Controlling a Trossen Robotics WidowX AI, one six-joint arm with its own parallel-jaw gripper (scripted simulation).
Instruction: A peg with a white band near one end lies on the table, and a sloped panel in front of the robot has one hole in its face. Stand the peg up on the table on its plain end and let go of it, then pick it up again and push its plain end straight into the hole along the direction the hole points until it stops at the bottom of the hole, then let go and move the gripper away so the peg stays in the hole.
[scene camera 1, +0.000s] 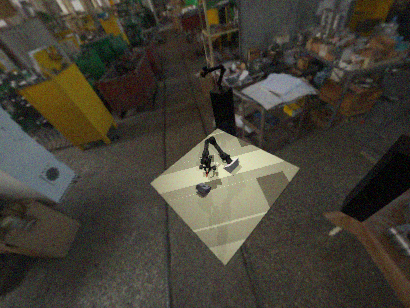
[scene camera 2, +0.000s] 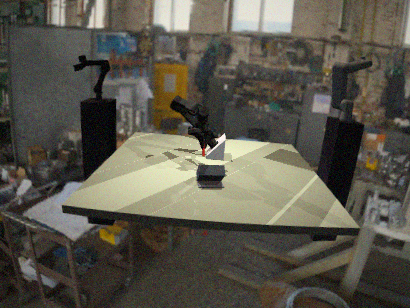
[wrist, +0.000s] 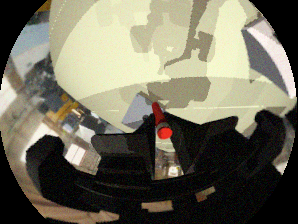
Observation:
The gripper (wrist: 158, 115) holds a red peg.

